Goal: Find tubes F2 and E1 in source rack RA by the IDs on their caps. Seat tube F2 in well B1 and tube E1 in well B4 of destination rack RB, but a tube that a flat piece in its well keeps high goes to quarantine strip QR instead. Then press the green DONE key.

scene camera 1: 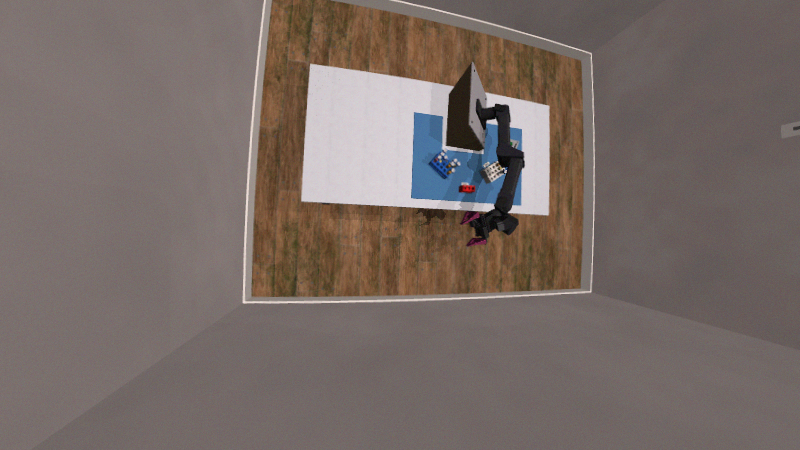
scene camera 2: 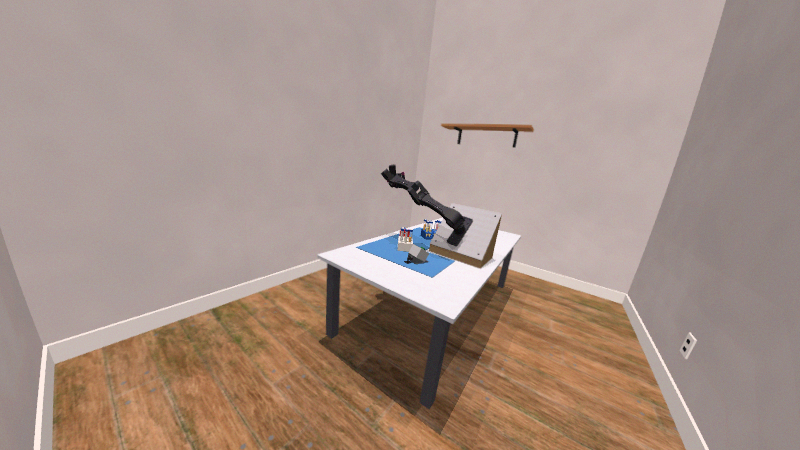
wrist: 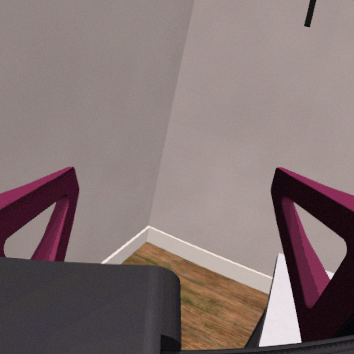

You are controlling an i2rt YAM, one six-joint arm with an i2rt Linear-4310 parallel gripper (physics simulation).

Labels:
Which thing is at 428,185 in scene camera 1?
A blue mat.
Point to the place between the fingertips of my gripper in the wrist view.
174,177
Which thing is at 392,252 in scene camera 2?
A blue mat.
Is my gripper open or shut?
Open.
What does my gripper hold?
Nothing.

